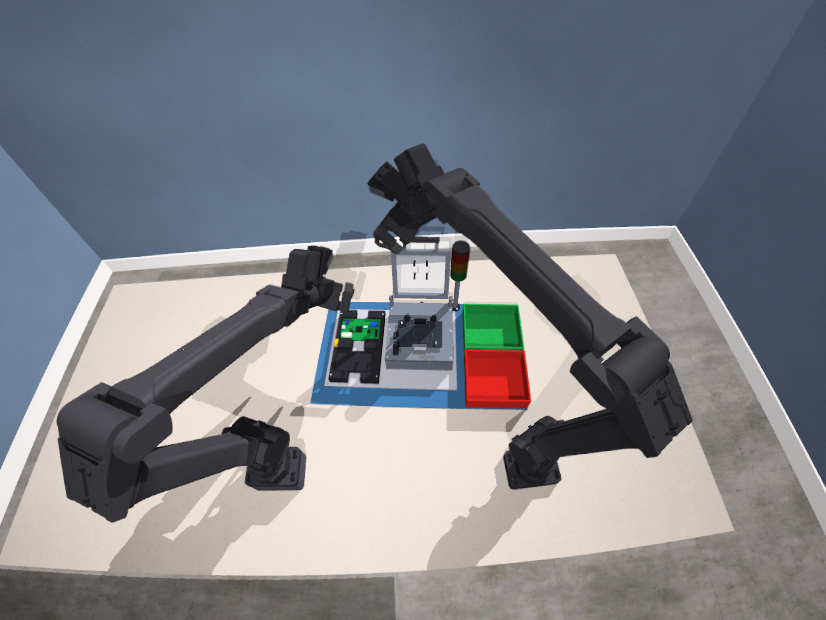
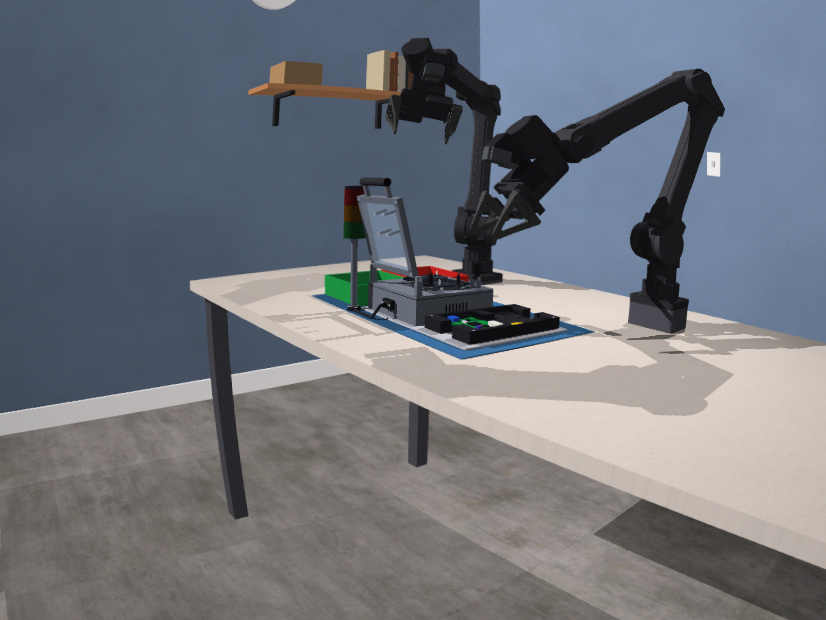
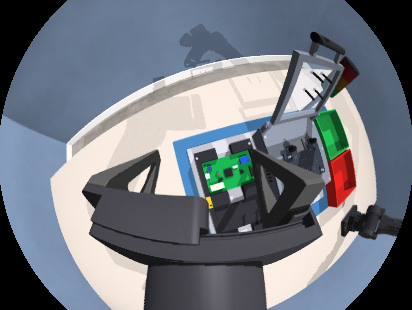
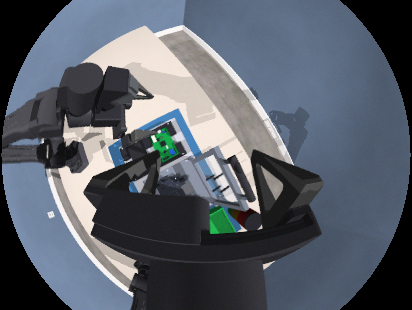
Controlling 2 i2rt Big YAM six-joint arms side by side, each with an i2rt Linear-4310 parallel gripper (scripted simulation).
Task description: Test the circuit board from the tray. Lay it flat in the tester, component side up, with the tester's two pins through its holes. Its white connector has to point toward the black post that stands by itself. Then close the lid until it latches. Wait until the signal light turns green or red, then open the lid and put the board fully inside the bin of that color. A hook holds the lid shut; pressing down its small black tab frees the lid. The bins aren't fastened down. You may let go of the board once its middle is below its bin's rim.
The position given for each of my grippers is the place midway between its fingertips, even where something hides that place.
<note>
I see my left gripper (image 2: 483, 234), my right gripper (image 2: 421, 137), a red bin (image 1: 495, 376), a green bin (image 1: 487, 326) and a green circuit board (image 1: 357, 329).
The red bin also shows in image 3 (image 3: 342, 170). The green bin also shows in image 2 (image 2: 334, 287) and in image 3 (image 3: 331, 130). The green circuit board also shows in image 3 (image 3: 222, 174). Image 4 misses the red bin, which is hidden by my right gripper.
</note>
